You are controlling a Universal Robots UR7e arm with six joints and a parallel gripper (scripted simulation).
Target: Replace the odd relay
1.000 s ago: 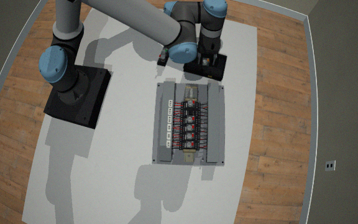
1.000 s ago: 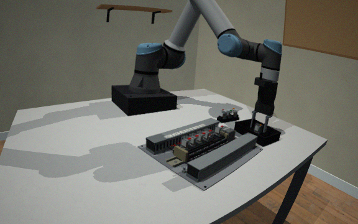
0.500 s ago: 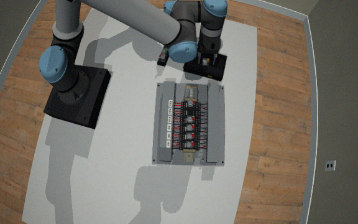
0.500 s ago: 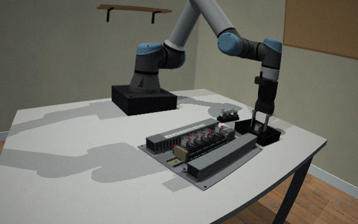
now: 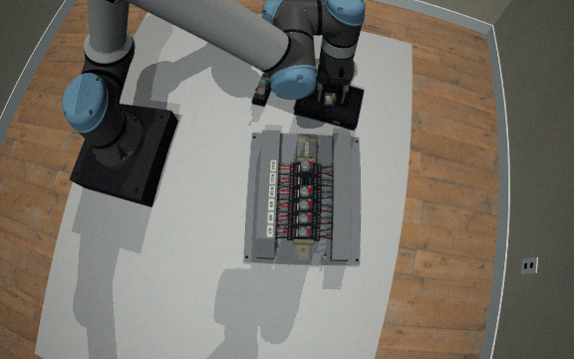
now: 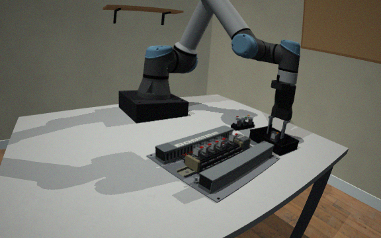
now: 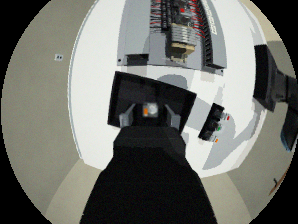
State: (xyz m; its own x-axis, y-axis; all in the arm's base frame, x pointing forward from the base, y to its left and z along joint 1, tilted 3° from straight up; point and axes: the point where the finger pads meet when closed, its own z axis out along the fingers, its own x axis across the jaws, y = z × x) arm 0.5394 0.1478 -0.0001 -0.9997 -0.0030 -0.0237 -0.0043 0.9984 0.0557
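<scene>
My hand is 3 cm above the black tray.
</scene>
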